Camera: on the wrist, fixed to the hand. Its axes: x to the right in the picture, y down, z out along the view.
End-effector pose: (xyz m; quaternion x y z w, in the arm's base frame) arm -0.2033 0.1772 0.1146 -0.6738 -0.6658 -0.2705 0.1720
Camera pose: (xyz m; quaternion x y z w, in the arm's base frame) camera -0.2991 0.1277 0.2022 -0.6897 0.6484 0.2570 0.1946
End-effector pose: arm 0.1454 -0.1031 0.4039 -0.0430 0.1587 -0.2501 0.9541
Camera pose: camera 0.0842 -0.1814 0.3068 0.1358 -0.0731 0.9519 0.2647
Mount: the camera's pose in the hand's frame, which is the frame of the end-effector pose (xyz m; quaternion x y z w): 0.0153 -0.0809 -0.1119 -0.0082 0.1187 -0.9929 0.0030
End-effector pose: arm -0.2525 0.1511 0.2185 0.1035 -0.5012 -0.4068 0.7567
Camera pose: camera -0.1971 0.0596 0.1299 -0.5400 -0.1944 0.7444 0.3413
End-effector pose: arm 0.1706 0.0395 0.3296 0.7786 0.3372 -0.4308 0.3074
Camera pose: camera 0.1647 0.1768 0.3502 0.2839 -0.8141 0.2113 0.4605
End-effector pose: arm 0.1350 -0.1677 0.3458 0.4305 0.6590 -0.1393 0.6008
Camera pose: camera 0.0018 -0.1309 0.3316 0.6414 -0.5019 0.5405 0.2112
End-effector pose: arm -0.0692 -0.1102 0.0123 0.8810 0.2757 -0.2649 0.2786
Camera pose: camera -0.0746 0.0223 0.0537 0.2419 -0.9108 0.1706 0.2877
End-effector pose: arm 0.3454 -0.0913 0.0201 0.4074 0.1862 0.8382 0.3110
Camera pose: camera 0.2787 -0.0279 -0.0840 -0.2857 0.4351 -0.2564 0.8144
